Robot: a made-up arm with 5 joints.
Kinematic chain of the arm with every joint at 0, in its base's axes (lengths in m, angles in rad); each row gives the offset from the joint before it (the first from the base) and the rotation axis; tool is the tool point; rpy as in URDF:
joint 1: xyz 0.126 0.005 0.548 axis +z
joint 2: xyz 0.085 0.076 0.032 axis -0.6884 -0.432 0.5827
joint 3: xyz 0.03 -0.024 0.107 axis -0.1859 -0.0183 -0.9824
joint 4: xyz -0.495 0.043 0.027 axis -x
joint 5: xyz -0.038 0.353 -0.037 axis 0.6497 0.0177 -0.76
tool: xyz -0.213 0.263 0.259 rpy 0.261 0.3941 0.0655
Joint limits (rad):
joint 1: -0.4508..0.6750
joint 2: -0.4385..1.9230
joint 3: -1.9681..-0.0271
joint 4: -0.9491..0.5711
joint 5: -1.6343..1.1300
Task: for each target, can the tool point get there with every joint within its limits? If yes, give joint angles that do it. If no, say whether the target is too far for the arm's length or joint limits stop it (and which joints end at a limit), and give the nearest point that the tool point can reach.
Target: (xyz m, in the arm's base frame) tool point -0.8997 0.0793 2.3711
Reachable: no: too far | nearest point -0.3484 0.1191 1.5954 | short by 0.953 m
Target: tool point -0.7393 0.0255 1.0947
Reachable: yes | joints -0.3374 0.0467 -0.6648 -0.7089 -1.0261
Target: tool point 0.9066 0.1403 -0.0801
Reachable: no: joint limits stop it (at a limit: joint 1, joint 3, joint 4, joint 5) | nearest point 0.7734 -0.6681 0.4070 | short by 0.953 m
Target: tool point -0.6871 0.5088 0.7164
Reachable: yes | joints -0.3390 0.1381 -0.2405 -0.0304 -1.3418
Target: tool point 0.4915 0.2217 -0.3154
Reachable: no: joint limits stop it (at a limit: joint 1, joint 2, joint 3, joint 4) | nearest point 0.2437 -0.5975 0.0331 | short by 0.924 m
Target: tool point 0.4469 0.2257 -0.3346
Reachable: no: joint limits stop it (at a limit: joint 1, joint 2, joint 3, joint 4) | nearest point 0.2320 -0.5930 0.0357 | short by 0.924 m
